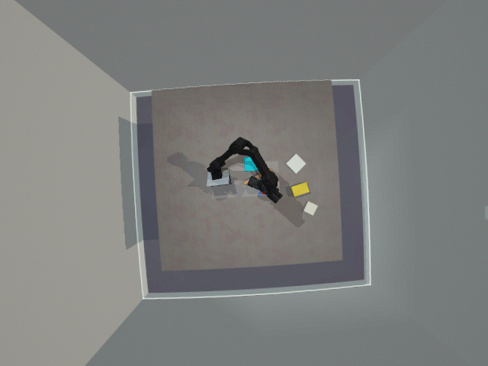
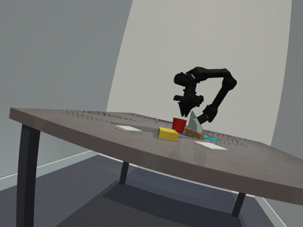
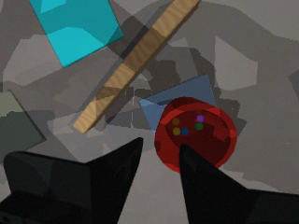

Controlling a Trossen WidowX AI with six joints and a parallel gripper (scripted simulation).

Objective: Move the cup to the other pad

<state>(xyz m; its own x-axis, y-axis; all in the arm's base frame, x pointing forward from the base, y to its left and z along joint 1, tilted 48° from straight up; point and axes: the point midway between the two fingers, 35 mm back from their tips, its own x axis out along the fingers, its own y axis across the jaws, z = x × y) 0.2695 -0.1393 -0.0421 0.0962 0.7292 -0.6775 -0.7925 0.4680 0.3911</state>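
Now: gripper tip 20 mm short of the red cup, 20 mm to the left of it and 50 mm above it. Also, from my gripper tip: yellow block 260 mm ahead, 70 mm to the right, 70 mm below; cyan pad 30 mm behind, 170 mm to the left, 100 mm below; wooden bar 10 mm behind, 70 mm to the left, 90 mm below.
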